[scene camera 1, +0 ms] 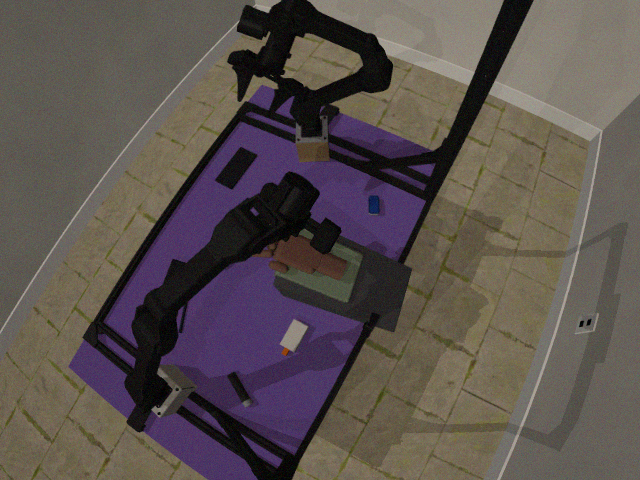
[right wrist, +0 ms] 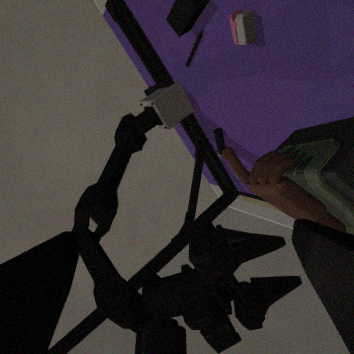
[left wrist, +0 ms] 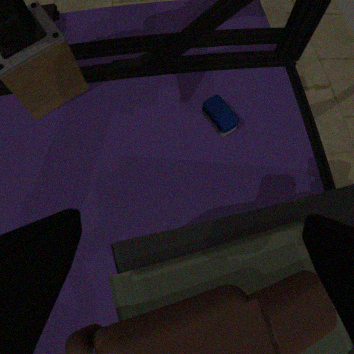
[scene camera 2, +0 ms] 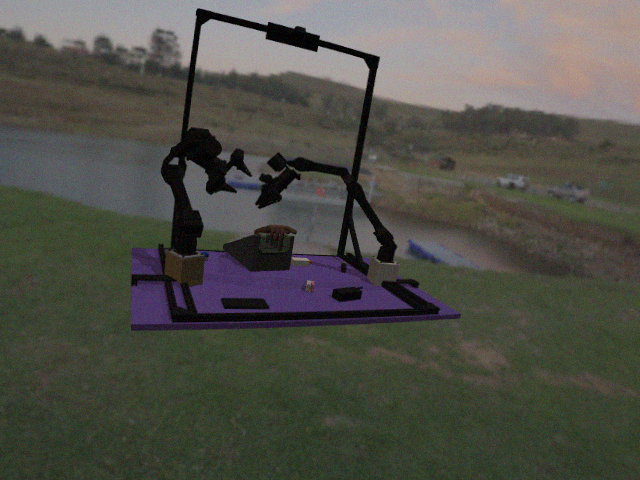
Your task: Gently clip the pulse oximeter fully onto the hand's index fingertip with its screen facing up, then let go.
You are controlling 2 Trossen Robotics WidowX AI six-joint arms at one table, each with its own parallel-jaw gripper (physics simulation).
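Frame: origin at the left arm's base, x ahead, y left, z up, level; metres.
Seen in the pictures: left gripper, fingertip midpoint: (scene camera 1: 313, 211) (right wrist: 293, 261) (left wrist: 194, 223) (scene camera 2: 257, 206); right gripper, fingertip midpoint: (scene camera 1: 254, 108) (right wrist: 186, 236) (scene camera 2: 244, 184); left arm's base at its link origin: (scene camera 1: 157, 391) (right wrist: 153, 115) (scene camera 2: 385, 260); right arm's base at its link origin: (scene camera 1: 311, 128) (left wrist: 17, 34) (scene camera 2: 185, 252).
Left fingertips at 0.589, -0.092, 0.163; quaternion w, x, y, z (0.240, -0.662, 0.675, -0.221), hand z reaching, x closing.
Note:
Pixels of each thing's middle, then the offset from my left fingertips to it, as dx, dy, dz.
- blue block with a pale underside, body centre: (left wrist: 219, 115) (scene camera 1: 373, 205) +0.202, -0.056, -0.252
- white box with an orange tip, body centre: (scene camera 1: 292, 338) (scene camera 2: 301, 261) -0.260, -0.095, -0.254
- dark cylinder at the middle of its body: (scene camera 1: 239, 389) (right wrist: 219, 142) -0.462, -0.062, -0.255
- black slab at the middle of its body: (scene camera 2: 245, 303) (scene camera 1: 236, 167) +0.068, +0.404, -0.264
- black box at the middle of its body: (right wrist: 185, 10) (scene camera 1: 175, 278) (scene camera 2: 347, 294) -0.340, +0.304, -0.250
- small red-and-white block at the middle of its body: (right wrist: 242, 26) (scene camera 2: 310, 286) -0.209, +0.232, -0.252
The blue block with a pale underside (scene camera 1: 373, 205) (left wrist: 220, 114), seemingly the pulse oximeter, lies on the purple mat, apart from the hand. The brown hand (scene camera 1: 297, 253) (scene camera 2: 276, 228) (left wrist: 200, 322) (right wrist: 287, 197) rests on a green pad (scene camera 1: 330, 291) (left wrist: 142, 295) on a dark wedge stand (scene camera 1: 387, 289) (scene camera 2: 263, 259). The left arm partly covers its fingers in scene camera 1. My left gripper (scene camera 2: 260, 205) (left wrist: 194, 223) (right wrist: 293, 261) is open and empty above the hand. My right gripper (scene camera 1: 256, 103) (scene camera 2: 242, 182) is open and empty, high near its own base.
A white box with an orange tip (scene camera 1: 294, 335) and a dark cylinder (scene camera 1: 238, 387) lie on the mat. A black slab (scene camera 1: 236, 167) (scene camera 2: 245, 303), a black box (scene camera 2: 346, 294) and a small red-and-white block (scene camera 2: 309, 286) (right wrist: 242, 27) lie elsewhere. A black frame (scene camera 1: 155, 232) borders the mat.

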